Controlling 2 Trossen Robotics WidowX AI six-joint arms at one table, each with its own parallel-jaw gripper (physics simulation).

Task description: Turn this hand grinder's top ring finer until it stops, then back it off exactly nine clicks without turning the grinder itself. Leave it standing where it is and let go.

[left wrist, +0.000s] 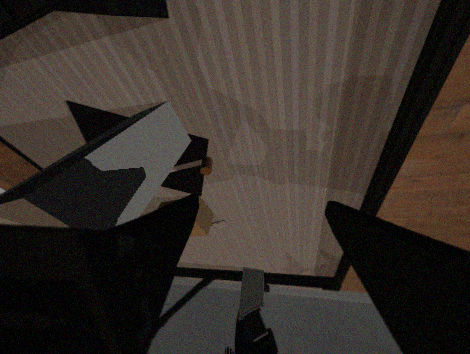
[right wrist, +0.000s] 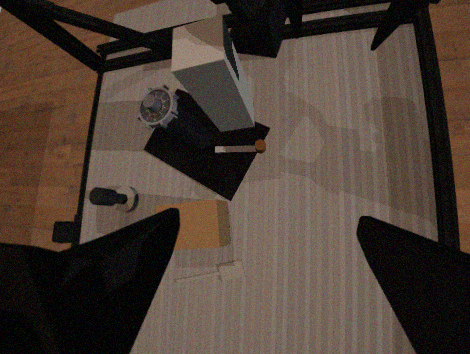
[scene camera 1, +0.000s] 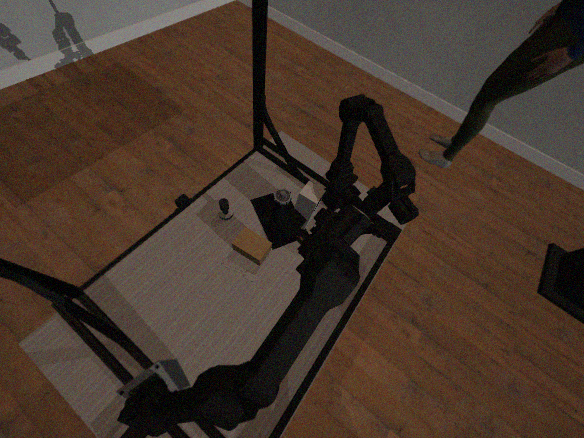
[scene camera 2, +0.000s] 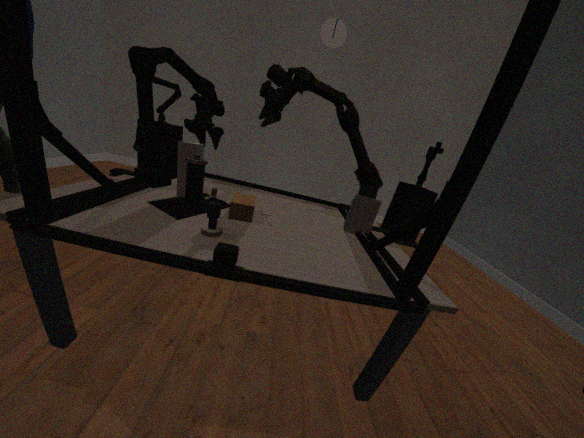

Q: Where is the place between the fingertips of the right gripper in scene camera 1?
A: At 310, 241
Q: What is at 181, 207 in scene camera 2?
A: A black base plate.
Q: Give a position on a dark knob on round base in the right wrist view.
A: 125, 199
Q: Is the left gripper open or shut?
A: Open.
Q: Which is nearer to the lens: the black base plate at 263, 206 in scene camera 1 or the tall pale block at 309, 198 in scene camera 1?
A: The tall pale block.
